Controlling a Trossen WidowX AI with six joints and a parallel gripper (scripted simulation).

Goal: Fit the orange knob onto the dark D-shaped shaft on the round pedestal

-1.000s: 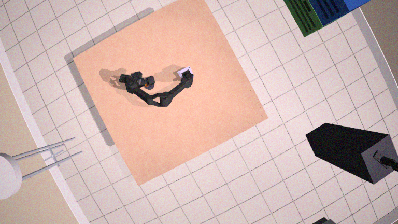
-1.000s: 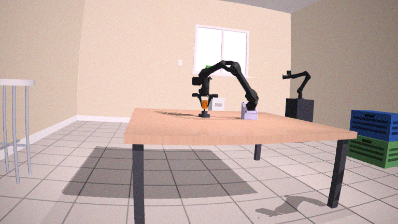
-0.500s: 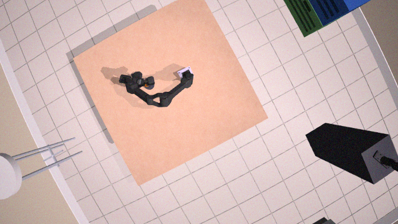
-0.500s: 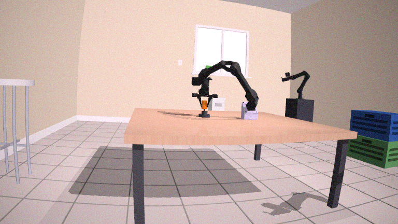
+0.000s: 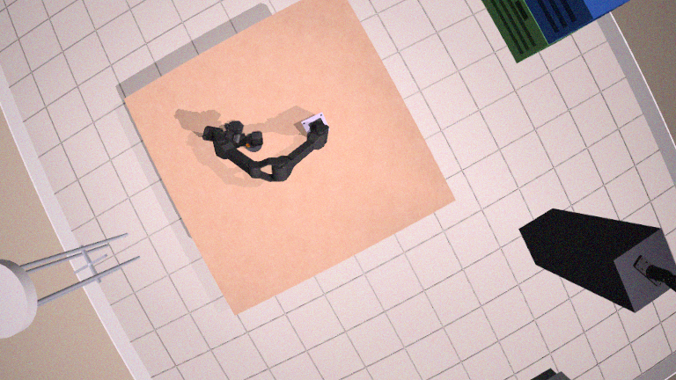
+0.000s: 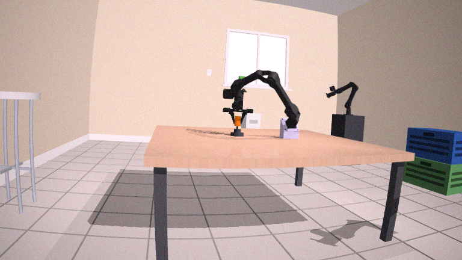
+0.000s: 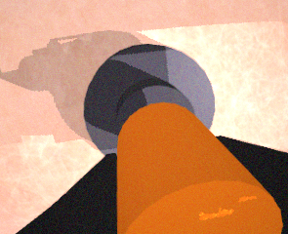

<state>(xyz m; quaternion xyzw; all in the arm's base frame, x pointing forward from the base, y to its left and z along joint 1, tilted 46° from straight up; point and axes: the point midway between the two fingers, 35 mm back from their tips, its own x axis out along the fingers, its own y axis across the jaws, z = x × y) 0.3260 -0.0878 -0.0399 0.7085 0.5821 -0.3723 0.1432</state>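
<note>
My gripper tip is 20 mm below the orange knob. From my gripper tip the other things lie so: round pedestal 40 mm below.
</note>
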